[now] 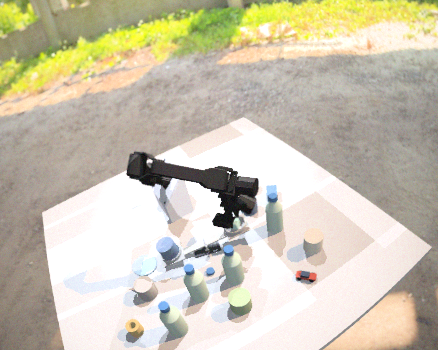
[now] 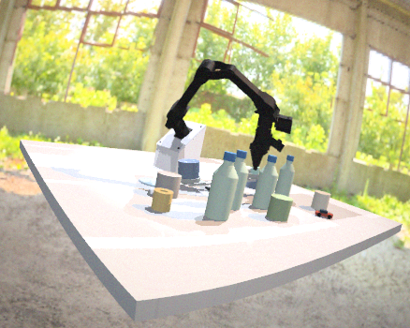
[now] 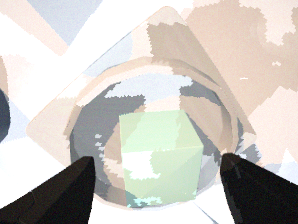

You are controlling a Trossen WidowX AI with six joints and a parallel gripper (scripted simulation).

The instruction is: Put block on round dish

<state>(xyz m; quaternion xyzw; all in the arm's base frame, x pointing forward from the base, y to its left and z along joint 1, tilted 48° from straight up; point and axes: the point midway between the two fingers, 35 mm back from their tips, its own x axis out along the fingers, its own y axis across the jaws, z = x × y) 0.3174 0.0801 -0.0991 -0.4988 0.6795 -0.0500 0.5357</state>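
My gripper tip is 10 mm above the pale green block. Also, from my gripper tip: red toy car (300 mm ahead, 100 mm to the left, 80 mm below); green cylinder (250 mm ahead, 130 mm to the right, 60 mm below); blue disc (80 mm ahead, 160 mm to the right, 90 mm below).
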